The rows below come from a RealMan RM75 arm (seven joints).
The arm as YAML. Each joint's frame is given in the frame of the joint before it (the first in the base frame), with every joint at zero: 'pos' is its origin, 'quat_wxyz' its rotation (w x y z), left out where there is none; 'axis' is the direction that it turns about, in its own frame. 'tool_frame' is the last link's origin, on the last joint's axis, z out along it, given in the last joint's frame.
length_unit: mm
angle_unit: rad
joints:
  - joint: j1
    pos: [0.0, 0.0, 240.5]
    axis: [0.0, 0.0, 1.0]
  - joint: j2
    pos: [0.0, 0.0, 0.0]
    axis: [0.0, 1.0, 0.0]
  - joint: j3
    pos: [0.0, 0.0, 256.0]
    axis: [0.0, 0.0, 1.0]
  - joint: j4
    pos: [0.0, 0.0, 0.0]
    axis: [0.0, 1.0, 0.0]
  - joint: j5
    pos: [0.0, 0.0, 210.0]
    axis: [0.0, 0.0, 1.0]
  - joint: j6
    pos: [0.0, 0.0, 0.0]
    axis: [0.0, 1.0, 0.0]
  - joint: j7
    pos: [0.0, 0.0, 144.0]
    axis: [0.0, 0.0, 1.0]
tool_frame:
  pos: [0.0, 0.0, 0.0]
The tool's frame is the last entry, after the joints.
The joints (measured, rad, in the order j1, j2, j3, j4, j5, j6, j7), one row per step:
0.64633, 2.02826, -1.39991, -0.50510, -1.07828, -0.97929, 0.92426
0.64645, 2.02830, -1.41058, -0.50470, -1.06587, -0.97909, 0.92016
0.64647, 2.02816, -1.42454, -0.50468, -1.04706, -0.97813, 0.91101
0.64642, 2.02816, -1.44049, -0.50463, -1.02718, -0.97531, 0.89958
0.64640, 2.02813, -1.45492, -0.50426, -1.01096, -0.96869, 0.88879
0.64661, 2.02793, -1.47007, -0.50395, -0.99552, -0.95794, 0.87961
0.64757, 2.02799, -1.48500, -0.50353, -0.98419, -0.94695, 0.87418
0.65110, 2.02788, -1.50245, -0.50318, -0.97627, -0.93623, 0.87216
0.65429, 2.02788, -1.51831, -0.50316, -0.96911, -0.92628, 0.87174
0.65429, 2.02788, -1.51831, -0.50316, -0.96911, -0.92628, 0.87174
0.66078, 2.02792, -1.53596, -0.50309, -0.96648, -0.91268, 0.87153
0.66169, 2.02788, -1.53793, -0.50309, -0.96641, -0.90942, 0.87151
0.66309, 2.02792, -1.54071, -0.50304, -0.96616, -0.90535, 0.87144
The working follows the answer.
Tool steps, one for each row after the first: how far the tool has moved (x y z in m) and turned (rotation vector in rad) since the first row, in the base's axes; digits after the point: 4 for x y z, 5 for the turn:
-0.0010, -0.0005, -0.0009, -0.00136, 0.00261, 0.00323
-0.0024, -0.0009, -0.0018, 0.00017, 0.00566, 0.00893
-0.0036, -0.0013, -0.0030, 0.00248, 0.00647, 0.01512
-0.0041, -0.0015, -0.0043, 0.00593, 0.00334, 0.01825
-0.0042, -0.0013, -0.0056, 0.00987, -0.00214, 0.01804
-0.0043, -0.0012, -0.0074, 0.01064, -0.00889, 0.01700
-0.0053, -0.0012, -0.0098, 0.00688, -0.01802, 0.01880
-0.0063, -0.0012, -0.0120, 0.00301, -0.02555, 0.01958
-0.0063, -0.0012, -0.0120, 0.00301, -0.02555, 0.01958
-0.0079, -0.0007, -0.0149, -0.00192, -0.03973, 0.02338
-0.0079, -0.0004, -0.0152, -0.00165, -0.04241, 0.02283
-0.0081, -0.0001, -0.0157, -0.00153, -0.04577, 0.02250

Tool pose at each row, in the base's axes (x y z in m, rotation vector in rad; rounded; the steps above come from the unrounded poses):
0.1970, 0.4055, -0.0368, -2.43430, 0.19113, 0.70549
0.1960, 0.4050, -0.0378, -2.43561, 0.18882, 0.71021
0.1946, 0.4046, -0.0387, -2.43465, 0.18255, 0.71637
0.1934, 0.4042, -0.0399, -2.43375, 0.17449, 0.71993
0.1929, 0.4040, -0.0411, -2.43222, 0.16812, 0.71721
0.1928, 0.4042, -0.0424, -2.43011, 0.16467, 0.71011
0.1927, 0.4043, -0.0442, -2.43118, 0.16294, 0.70130
0.1917, 0.4043, -0.0466, -2.43797, 0.15863, 0.69111
0.1907, 0.4044, -0.0489, -2.44410, 0.15620, 0.68240
0.1907, 0.4044, -0.0489, -2.44410, 0.15620, 0.68240
0.1891, 0.4048, -0.0518, -2.45387, 0.14789, 0.66684
0.1891, 0.4051, -0.0521, -2.45426, 0.14738, 0.66326
0.1889, 0.4054, -0.0525, -2.45502, 0.14640, 0.65896

